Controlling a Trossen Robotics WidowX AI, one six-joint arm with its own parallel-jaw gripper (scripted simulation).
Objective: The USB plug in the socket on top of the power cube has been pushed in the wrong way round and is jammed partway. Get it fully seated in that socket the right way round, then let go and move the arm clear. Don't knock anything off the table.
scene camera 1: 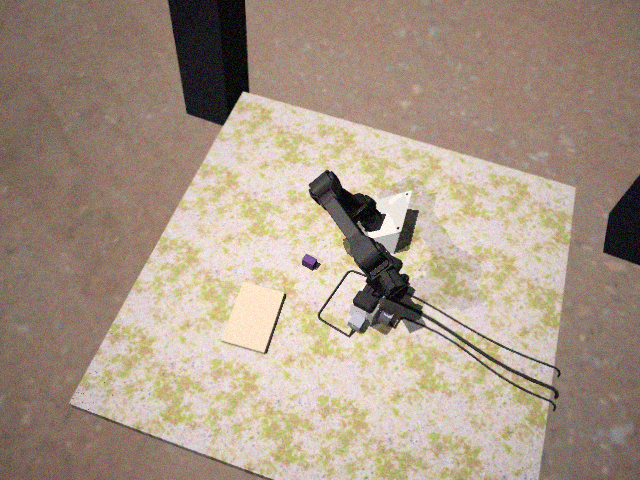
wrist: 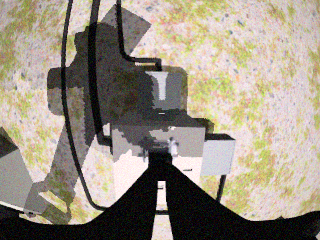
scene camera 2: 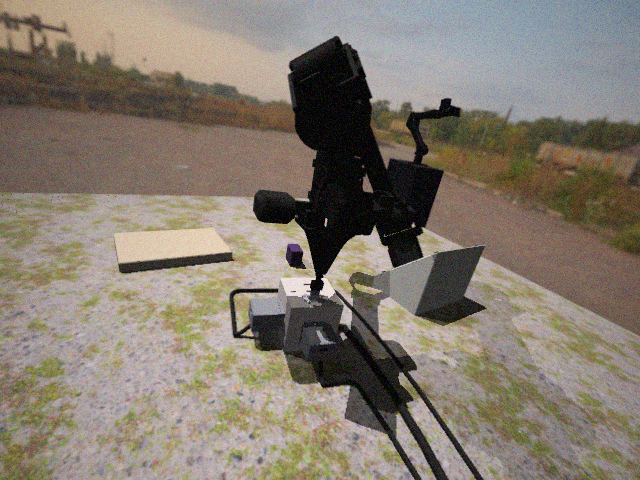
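My gripper (scene camera 2: 320, 273) carries a dark USB plug, and you get my gripper (scene camera 1: 376, 297) here too, plus my gripper (wrist: 161, 171) again. There's also a tan flat board (scene camera 2: 146, 250), and scene camera 1 has the tan flat board (scene camera 1: 253, 317) as well. And I see a pale power cube (scene camera 1: 370, 318).
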